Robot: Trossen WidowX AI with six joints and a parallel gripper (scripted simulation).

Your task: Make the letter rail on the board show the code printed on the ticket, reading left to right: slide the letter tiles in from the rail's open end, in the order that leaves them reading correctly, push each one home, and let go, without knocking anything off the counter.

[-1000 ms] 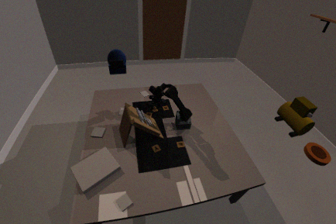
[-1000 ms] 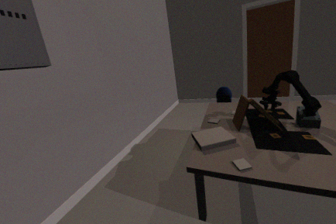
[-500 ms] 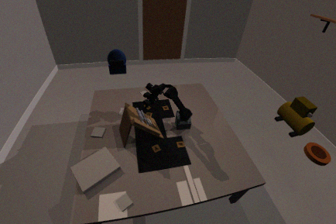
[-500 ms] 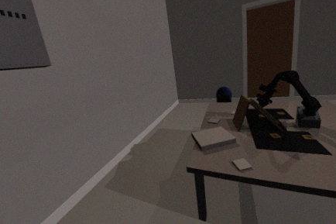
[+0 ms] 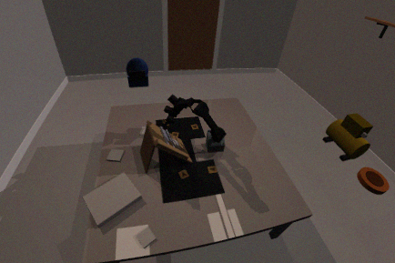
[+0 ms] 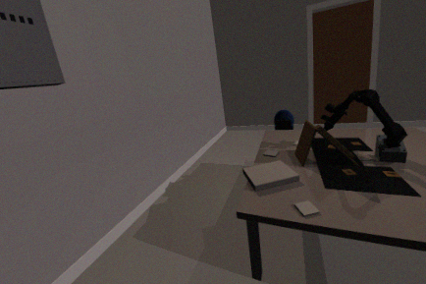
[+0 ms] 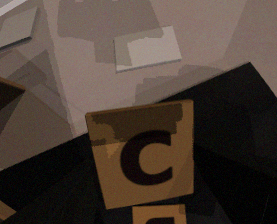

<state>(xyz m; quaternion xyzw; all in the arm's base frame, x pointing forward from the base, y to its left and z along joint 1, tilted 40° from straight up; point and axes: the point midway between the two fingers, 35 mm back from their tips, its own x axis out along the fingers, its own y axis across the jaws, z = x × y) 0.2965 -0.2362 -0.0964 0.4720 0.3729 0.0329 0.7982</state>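
My gripper tip is now 30 mm past the white ticket, 200 mm to the right of it and 30 mm above it. Also, from my gripper tip: tan letter tile right at my gripper tip; black mat 120 mm behind, 220 mm to the left, 120 mm below; pad 400 mm ahead, 130 mm to the left, 110 mm below.
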